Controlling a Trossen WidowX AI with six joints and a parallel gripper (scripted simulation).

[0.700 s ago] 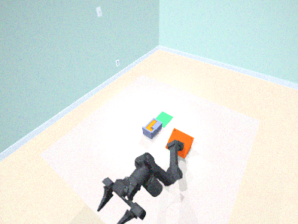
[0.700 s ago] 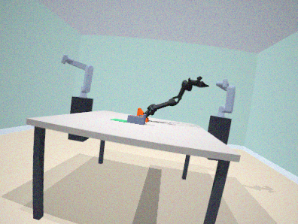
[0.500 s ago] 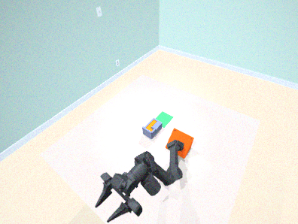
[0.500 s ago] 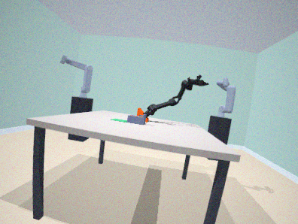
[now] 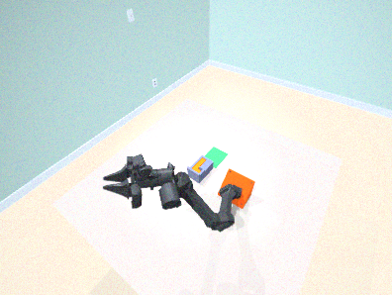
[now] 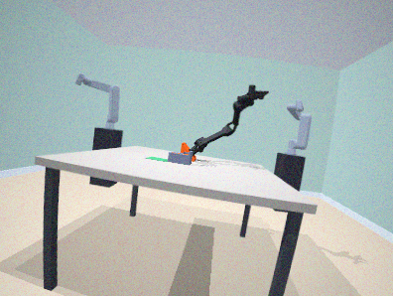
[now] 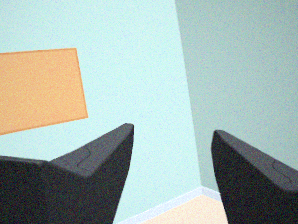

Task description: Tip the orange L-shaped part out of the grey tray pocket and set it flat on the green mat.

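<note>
My gripper tip is now 20 mm past the orange L-shaped part, 520 mm to the left of it and 520 mm above it. The rest, counted from my gripper tip: green mat (40 mm behind, 680 mm to the right, 580 mm below).
</note>
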